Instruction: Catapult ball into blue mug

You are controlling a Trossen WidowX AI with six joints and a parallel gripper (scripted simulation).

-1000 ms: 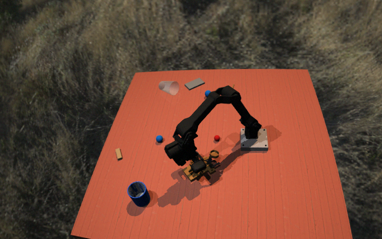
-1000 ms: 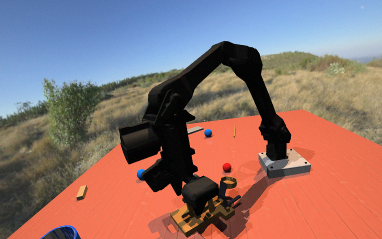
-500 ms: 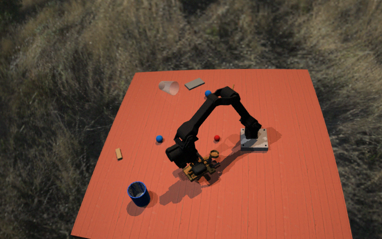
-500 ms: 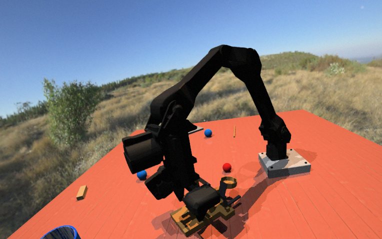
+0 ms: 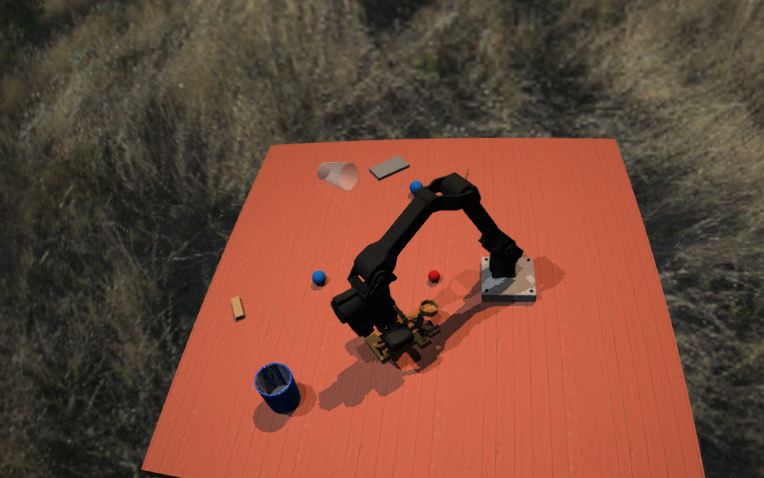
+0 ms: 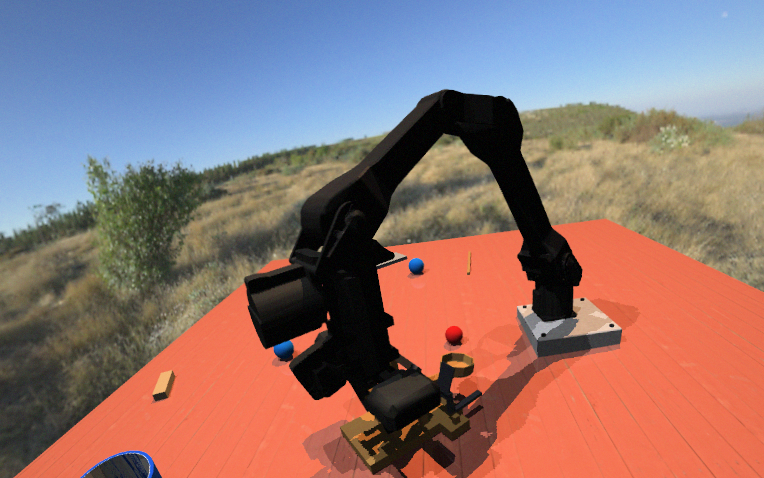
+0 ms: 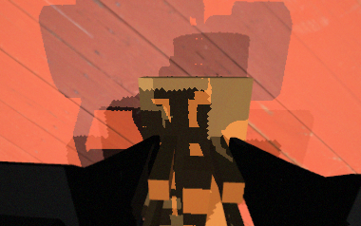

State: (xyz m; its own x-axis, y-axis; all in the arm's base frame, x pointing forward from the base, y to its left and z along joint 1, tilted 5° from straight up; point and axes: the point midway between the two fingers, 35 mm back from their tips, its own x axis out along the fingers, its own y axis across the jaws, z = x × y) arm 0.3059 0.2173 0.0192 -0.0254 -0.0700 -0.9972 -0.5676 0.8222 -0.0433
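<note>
My gripper tip is now 120 mm past the red ball, 210 mm to the left of it and 20 mm above it. Also, from my gripper tip: wooden catapult 60 mm behind, 30 mm to the right, 20 mm above; then blue mug 240 mm ahead, 160 mm to the left; then small wooden block 430 mm ahead, 120 mm to the right, 30 mm below.
</note>
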